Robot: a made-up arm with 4 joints.
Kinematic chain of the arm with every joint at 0, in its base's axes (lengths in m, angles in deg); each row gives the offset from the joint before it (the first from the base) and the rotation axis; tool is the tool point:
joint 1: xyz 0 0 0.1 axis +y
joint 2: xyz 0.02 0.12 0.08 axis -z
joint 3: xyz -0.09 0 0.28 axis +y
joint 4: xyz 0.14 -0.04 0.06 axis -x
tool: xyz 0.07 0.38 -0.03
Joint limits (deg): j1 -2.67..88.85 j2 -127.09..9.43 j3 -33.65..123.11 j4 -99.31..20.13
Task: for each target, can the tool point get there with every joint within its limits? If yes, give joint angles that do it. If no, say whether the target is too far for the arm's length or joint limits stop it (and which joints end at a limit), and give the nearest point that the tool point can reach.
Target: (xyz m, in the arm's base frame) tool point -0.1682 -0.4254 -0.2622
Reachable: no: joint limits stop it (at a limit: joint 1, joint 2, joint 4) | nearest point 0.0133 0.0086 -0.1520 | short by 0.483 m
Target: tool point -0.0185 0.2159 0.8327
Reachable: yes | joints 17.28 -71.39 -20.47 -39.44
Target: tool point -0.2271 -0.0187 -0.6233
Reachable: no: joint limits stop it (at a limit: joint 1, joint 4) | nearest point 0.0692 0.0606 -0.2178 | short by 0.508 m
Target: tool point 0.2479 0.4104 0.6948
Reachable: yes | joints 22.35 -38.27 8.81 -47.59
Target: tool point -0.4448 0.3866 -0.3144
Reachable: no: joint limits stop it (at a limit: joint 1, joint 4) | nearest point -0.0464 0.2269 -0.0756 | short by 0.491 m
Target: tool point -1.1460 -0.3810 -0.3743
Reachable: no: too far | nearest point -0.3327 -0.0260 0.2375 | short by 1.078 m
